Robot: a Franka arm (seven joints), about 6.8 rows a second.
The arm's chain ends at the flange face. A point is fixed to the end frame.
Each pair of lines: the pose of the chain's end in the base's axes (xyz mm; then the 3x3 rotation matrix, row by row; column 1 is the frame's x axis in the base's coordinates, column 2 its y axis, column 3 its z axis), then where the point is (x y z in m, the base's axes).
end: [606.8, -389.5, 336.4], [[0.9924, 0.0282, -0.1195], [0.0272, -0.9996, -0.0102], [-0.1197, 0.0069, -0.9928]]
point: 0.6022 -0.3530 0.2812
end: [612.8, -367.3, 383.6], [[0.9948, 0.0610, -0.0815], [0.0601, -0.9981, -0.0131], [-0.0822, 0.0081, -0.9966]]
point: 0.6090 -0.3309 0.3282
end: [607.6, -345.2, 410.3], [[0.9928, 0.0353, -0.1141], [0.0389, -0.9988, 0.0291], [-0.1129, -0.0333, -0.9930]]
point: 0.6030 -0.3065 0.3566
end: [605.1, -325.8, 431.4], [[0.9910, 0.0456, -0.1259], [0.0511, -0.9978, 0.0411], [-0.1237, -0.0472, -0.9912]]
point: 0.5995 -0.2865 0.3783
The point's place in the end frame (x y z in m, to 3 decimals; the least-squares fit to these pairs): 0.003 -0.037 0.055
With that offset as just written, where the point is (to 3 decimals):
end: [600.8, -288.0, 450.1], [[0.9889, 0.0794, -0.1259], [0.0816, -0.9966, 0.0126], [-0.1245, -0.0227, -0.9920]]
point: 0.594 -0.250 0.396
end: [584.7, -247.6, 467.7], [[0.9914, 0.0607, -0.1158], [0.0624, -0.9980, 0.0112], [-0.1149, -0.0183, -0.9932]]
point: 0.579 -0.210 0.413
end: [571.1, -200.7, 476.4], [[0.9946, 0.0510, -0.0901], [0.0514, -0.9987, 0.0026], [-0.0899, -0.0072, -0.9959]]
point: 0.567 -0.163 0.422
